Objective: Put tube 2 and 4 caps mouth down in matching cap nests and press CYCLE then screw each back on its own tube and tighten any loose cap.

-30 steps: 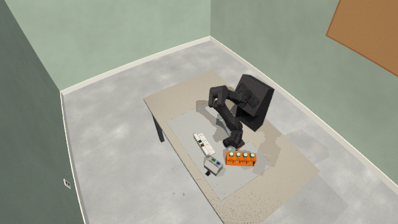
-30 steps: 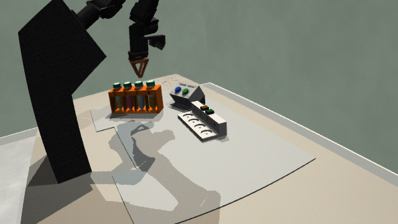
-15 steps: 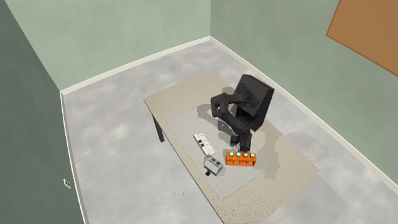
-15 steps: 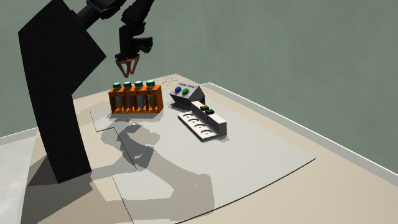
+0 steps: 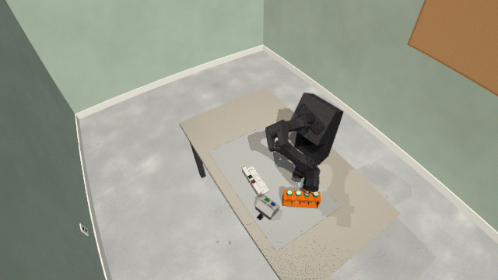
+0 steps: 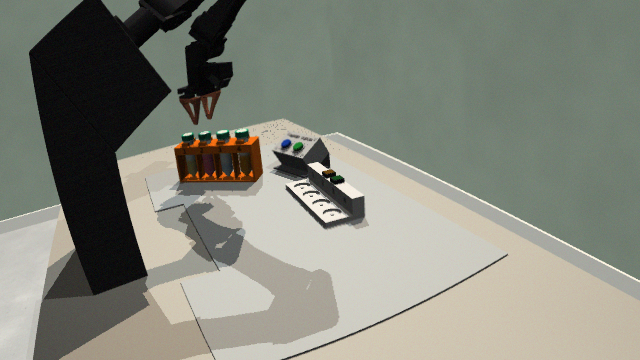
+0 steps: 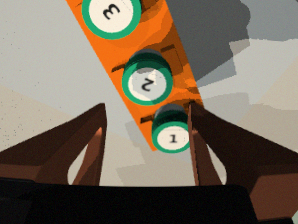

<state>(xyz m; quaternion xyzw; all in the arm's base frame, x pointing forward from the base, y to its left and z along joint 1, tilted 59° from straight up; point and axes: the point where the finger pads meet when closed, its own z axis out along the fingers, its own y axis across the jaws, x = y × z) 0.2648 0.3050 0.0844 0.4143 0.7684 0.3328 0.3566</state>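
Now: the cap 1 5 cm behind my hand, 4 cm below it and 2 cm to the left of it. From my hand the other things lie so: green ready key (23 cm ahead, 9 cm below, 6 cm to the right); then blue cycle key (20 cm ahead, 9 cm below, 2 cm to the right).
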